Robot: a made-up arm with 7 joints.
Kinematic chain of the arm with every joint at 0, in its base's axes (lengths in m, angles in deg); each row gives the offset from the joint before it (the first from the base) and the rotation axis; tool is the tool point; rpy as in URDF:
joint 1: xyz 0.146 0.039 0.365 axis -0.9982 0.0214 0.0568
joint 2: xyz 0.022 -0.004 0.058 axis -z
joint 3: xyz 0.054 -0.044 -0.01 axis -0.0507 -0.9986 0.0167
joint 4: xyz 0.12 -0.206 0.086 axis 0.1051 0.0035 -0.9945
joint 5: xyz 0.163 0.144 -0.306 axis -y
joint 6: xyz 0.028 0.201 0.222 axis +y
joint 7: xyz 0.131 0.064 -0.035 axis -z
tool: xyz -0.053 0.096 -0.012 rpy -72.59 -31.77 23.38
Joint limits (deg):
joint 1: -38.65..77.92
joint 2: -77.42..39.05
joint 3: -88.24..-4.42
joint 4: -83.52..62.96
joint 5: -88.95..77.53
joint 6: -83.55..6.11
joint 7: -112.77..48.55
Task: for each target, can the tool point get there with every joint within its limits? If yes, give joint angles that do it. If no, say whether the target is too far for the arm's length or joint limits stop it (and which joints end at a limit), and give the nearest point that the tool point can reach.
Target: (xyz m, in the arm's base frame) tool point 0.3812 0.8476 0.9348
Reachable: no: joint limits stop it (at a limit: joint 1, joint 2, joint 3, joint 6, joint 7) | nearest point 0.3949 0.7476 0.8198 | short by 0.153 m
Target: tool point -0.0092 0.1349 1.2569
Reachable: no: joint limits stop it (at a limit: joint 3, joint 4, joint 5, joint 6, joint 7) | nearest point 0.0534 0.1011 0.9437 | short by 0.321 m
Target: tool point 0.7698 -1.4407 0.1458
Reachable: no: too far | nearest point 0.5642 -0.9141 0.2229 | short by 0.571 m
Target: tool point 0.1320 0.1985 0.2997
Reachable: yes | joints 42.15 21.03 -29.55 -56.24 12.04 -26.04 -46.34
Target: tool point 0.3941 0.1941 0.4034
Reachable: yes | joints -25.62 -10.11 -16.36 -10.74 23.53 -12.94 -91.32
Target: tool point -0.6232 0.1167 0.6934
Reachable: no: joint limits stop it (at a limit: joint 4, joint 5, joint 7) | nearest point -0.3553 0.0952 0.6050 | short by 0.283 m
